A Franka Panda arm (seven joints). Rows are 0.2 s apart.
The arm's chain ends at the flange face. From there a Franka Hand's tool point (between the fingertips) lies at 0.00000 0.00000 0.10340 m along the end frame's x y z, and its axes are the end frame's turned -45 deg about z.
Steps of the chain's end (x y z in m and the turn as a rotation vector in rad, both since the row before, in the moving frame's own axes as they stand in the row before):
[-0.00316, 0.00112, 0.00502, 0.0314, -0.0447, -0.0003]
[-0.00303, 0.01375, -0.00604, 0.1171, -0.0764, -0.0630]
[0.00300, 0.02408, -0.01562, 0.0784, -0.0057, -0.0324]
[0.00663, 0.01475, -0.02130, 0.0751, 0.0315, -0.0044]
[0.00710, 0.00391, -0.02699, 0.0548, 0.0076, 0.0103]
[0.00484, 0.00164, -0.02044, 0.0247, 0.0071, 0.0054]
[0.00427, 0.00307, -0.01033, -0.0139, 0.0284, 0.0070]
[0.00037, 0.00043, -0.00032, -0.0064, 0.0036, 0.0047]
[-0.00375, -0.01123, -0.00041, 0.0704, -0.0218, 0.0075]
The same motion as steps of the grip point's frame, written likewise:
[-0.00400, -0.00700, 0.00487, 0.0538, -0.0094, -0.0003]
[-0.00935, -0.00661, -0.00705, 0.1368, 0.0288, -0.0630]
[-0.00970, 0.01292, -0.01594, 0.0595, 0.0514, -0.0324]
[0.00204, 0.01192, -0.02164, 0.0308, 0.0754, -0.0044]
[0.00683, 0.00436, -0.02715, 0.0334, 0.0441, 0.0103]
[0.00459, 0.00330, -0.02047, 0.0124, 0.0225, 0.0054]
[0.00190, 0.00829, -0.01038, -0.0299, 0.0103, 0.0070]
[-0.00025, 0.00130, -0.00032, -0.0071, -0.0020, 0.0047]
[0.00886, -0.01731, -0.00069, 0.0652, 0.0344, 0.0075]

